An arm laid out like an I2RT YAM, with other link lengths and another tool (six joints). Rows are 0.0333 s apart.
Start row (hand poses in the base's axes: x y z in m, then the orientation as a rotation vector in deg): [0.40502 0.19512 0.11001 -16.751 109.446 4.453]
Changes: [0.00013 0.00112 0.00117 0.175 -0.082 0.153]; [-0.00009 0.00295 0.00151 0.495 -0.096 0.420]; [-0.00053 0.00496 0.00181 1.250 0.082 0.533]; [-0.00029 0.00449 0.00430 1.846 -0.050 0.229]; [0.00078 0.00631 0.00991 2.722 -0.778 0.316]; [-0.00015 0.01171 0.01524 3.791 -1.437 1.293]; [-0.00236 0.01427 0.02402 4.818 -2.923 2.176]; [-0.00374 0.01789 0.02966 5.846 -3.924 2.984]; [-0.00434 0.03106 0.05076 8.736 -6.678 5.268]
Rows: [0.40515 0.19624 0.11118 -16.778 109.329 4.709]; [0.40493 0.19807 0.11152 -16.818 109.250 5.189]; [0.40449 0.20008 0.11182 -16.418 109.340 6.013]; [0.40473 0.19961 0.11431 -15.724 109.192 6.355]; [0.40580 0.20143 0.11992 -15.210 108.369 7.124]; [0.40487 0.20683 0.12525 -15.415 107.468 8.673]; [0.40266 0.20939 0.13403 -15.547 105.757 9.968]; [0.40128 0.21301 0.13967 -15.609 104.527 11.287]; [0.40068 0.22618 0.16077 -15.780 101.083 14.964]
